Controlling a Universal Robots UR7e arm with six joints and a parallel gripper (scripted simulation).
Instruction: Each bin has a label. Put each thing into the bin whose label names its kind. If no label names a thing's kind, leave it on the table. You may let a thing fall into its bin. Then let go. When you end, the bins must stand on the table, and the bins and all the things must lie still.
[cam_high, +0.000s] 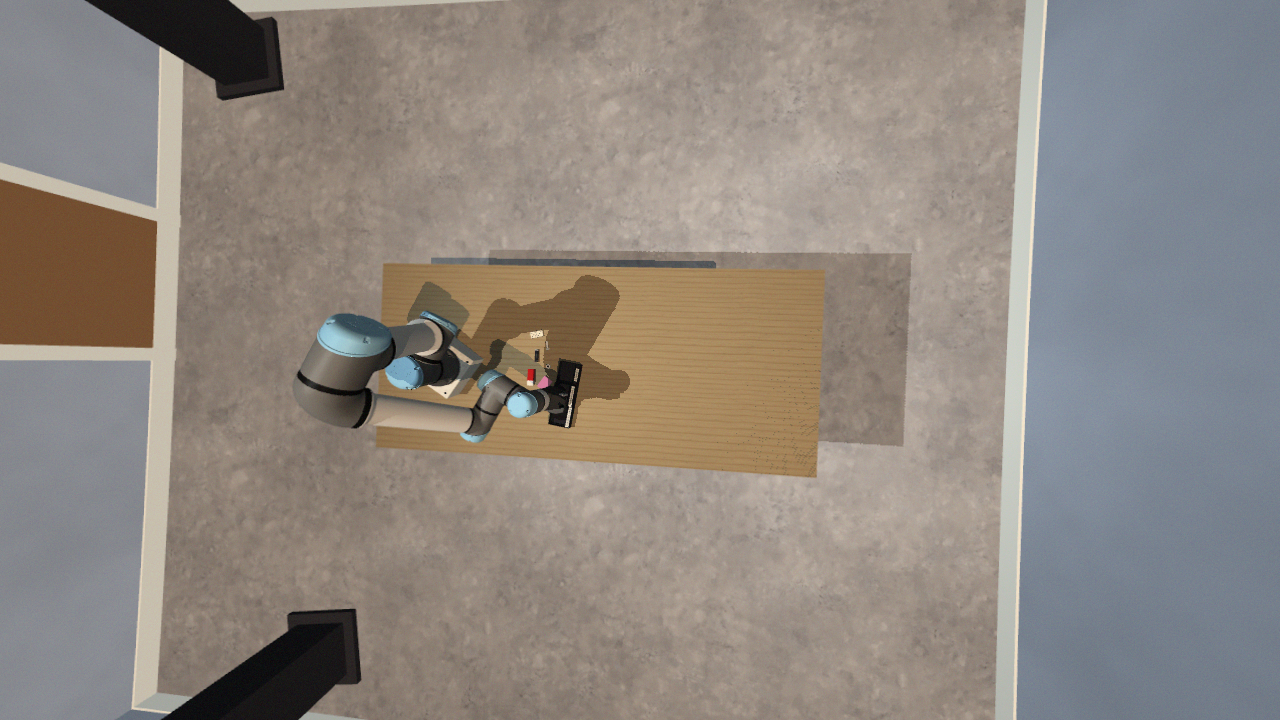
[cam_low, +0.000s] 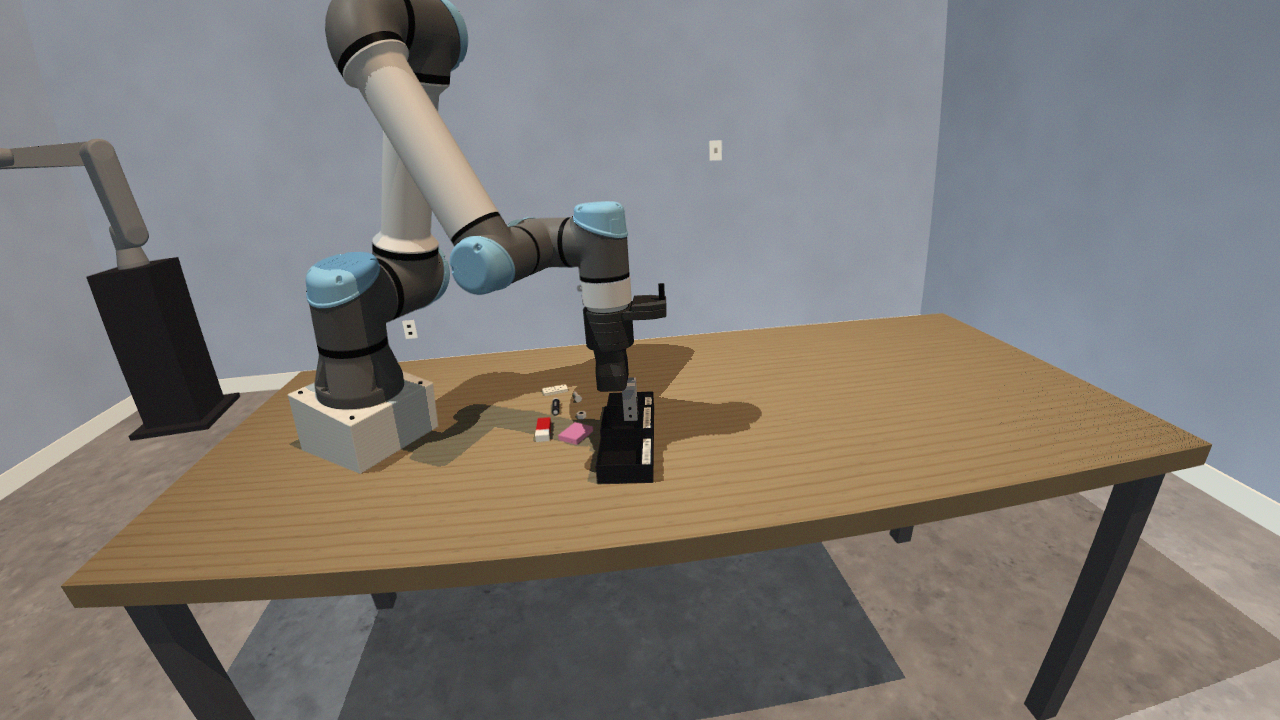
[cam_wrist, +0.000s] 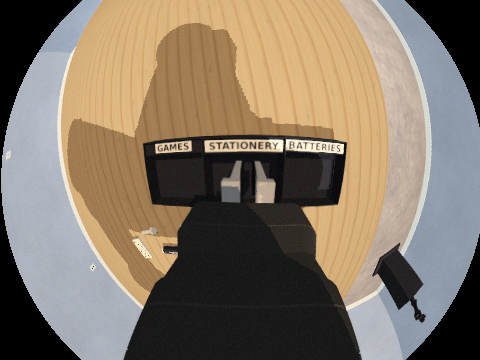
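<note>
Now: the black bin tray 10 mm behind my hand, 10 mm to the left of it and 40 mm below it. Round my hand: red block: 140 mm behind, 80 mm to the left, 60 mm below; then hex nut: 70 mm behind, 120 mm to the left, 60 mm below; then pink eraser: 90 mm behind, 60 mm to the left, 60 mm below.
</note>
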